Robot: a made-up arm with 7 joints.
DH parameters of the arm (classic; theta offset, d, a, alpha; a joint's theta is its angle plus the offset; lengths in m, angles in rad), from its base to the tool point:
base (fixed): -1.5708 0.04 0 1.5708
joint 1: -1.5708 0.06 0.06 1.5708
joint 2: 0 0.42 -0.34 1.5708
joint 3: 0 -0.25 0.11 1.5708
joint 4: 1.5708 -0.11 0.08 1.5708
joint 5: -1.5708 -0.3 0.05 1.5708
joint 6: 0 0.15 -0.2 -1.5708
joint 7: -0.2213 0 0.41 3.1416
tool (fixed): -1.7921 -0.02 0 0
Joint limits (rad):
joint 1: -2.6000..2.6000
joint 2: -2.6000..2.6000
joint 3: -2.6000..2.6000
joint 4: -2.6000..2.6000
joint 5: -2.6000..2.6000
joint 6: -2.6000..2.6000
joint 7: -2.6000..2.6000
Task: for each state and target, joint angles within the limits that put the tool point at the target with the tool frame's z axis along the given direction. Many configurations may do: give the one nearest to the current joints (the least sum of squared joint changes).
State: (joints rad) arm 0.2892 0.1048 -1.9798 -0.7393 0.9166 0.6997 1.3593
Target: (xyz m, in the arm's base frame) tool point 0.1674 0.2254 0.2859 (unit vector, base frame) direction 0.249 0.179 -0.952
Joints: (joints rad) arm -0.3225 0.4310 -1.9924 -0.7236 0.4252 0.9760 1.1424
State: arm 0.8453 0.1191 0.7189 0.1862 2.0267 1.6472 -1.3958
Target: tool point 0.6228 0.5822 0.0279 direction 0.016 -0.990 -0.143
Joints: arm 1.0401 0.5921 0.9687 0.1559 2.6000 1.7718 -1.1100
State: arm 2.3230 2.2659 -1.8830 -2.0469 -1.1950 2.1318 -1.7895
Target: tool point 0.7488 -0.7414 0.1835 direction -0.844 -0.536 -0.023
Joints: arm 2.2175 1.9825 -2.3204 -2.3026 -1.3559 1.4809 -1.6839
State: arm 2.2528 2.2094 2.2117 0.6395 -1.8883 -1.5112 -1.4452
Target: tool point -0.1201 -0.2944 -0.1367 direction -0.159 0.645 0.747
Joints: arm 2.5190 2.5042 2.0517 0.6169 -2.2248 -1.0397 -1.2974
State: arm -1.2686 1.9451 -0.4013 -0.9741 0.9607 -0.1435 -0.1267
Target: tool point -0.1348 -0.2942 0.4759 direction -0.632 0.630 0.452
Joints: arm -2.1602 1.9043 -0.6891 -1.3470 1.0851 0.5351 0.1928
